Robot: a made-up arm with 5 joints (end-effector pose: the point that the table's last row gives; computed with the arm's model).
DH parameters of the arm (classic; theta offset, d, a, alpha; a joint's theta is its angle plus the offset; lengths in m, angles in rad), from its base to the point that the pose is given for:
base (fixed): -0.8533 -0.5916 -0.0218 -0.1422
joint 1: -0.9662 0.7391 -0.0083 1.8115
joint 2: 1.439 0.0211 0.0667 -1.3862
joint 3: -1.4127 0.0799 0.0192 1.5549
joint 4: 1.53 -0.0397 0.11 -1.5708
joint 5: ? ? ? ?
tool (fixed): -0.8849 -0.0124 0 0
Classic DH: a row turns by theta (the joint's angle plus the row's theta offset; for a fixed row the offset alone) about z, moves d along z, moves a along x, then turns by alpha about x.
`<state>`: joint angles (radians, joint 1 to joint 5).
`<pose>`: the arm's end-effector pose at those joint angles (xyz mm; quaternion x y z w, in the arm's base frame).
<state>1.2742 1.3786 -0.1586 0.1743 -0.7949</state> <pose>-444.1 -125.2 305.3 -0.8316 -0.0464 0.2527 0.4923</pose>
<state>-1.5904 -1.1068 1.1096 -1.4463 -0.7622</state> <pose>-178.2 -252.6 63.8 -0.1662 -0.1990 0.4466 0.8564</pose>
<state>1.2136 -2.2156 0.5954 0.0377 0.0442</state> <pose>10.0 -134.8 -296.0 -0.6952 -0.2130 -0.6614 0.1843</pose>
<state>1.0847 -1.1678 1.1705 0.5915 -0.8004</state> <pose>485.0 -145.8 476.6 -0.1895 0.5159 0.8011 0.2371</pose>
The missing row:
joint 5: -0.059 -0.3747 -0.36 -1.1337
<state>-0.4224 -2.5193 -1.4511 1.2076 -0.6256</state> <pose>-391.0 277.9 356.3 0.9503 -0.2388 -0.1777 0.0910</pose>
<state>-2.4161 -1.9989 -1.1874 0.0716 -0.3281</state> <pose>454.7 -36.8 -35.0 -0.2846 -0.8044 -0.4938 0.1677</pose>
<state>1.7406 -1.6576 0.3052 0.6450 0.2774</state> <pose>236.0 -393.8 20.2 0.5483 0.6316 0.5479 0.0158</pose>
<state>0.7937 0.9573 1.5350 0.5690 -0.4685</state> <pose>-8.3 586.9 381.3 -0.4783 0.7574 -0.1851 0.4041</pose>
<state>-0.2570 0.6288 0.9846 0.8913 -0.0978</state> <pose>76.9 593.5 414.0 -0.0787 0.6126 -0.4695 0.6309</pose>
